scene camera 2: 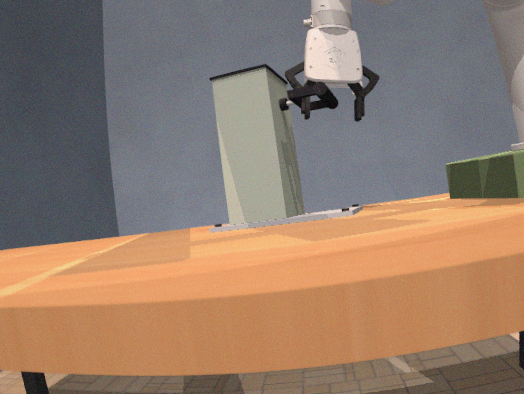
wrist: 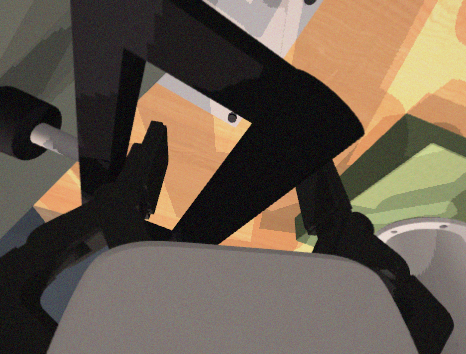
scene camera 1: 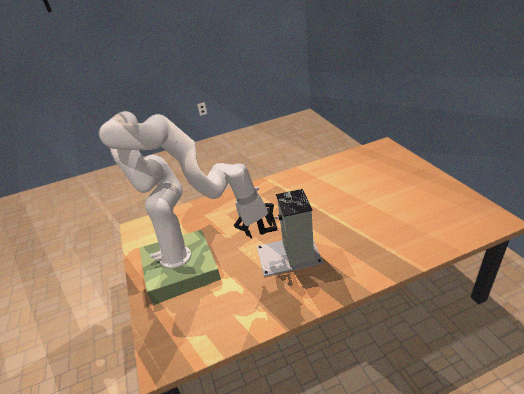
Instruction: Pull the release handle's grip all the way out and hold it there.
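My own gripper is there in the wrist view (wrist: 239, 153), and I find it again in scene camera 1 (scene camera 1: 260, 230) and in scene camera 2 (scene camera 2: 332, 119). I also see a grey base plate (scene camera 1: 273, 258).
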